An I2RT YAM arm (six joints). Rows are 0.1 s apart.
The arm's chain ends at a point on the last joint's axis. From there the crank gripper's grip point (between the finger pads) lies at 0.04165 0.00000 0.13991 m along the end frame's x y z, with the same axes.
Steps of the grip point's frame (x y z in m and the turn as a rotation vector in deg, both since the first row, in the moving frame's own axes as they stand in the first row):
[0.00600 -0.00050 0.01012 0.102 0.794 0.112]
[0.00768 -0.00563 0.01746 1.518 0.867 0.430]
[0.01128 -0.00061 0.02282 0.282 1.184 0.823]
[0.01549 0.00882 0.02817 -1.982 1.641 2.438]
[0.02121 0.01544 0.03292 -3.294 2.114 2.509]
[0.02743 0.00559 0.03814 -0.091 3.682 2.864]
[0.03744 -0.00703 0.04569 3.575 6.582 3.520]
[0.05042 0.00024 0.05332 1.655 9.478 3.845]
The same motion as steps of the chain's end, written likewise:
[0.00407 -0.00033 0.01071 0.102 0.794 0.112]
[0.00556 -0.00225 0.01815 1.518 0.867 0.430]
[0.00840 -0.00054 0.02371 0.282 1.184 0.823]
[0.01164 0.00215 0.02953 -1.982 1.641 2.438]
[0.01630 0.00551 0.03483 -3.294 2.114 2.509]
[0.01859 0.00307 0.04110 -0.091 3.682 2.864]
[0.02151 -0.00152 0.05157 3.575 6.582 3.520]
[0.02793 0.00061 0.06210 1.655 9.478 3.845]

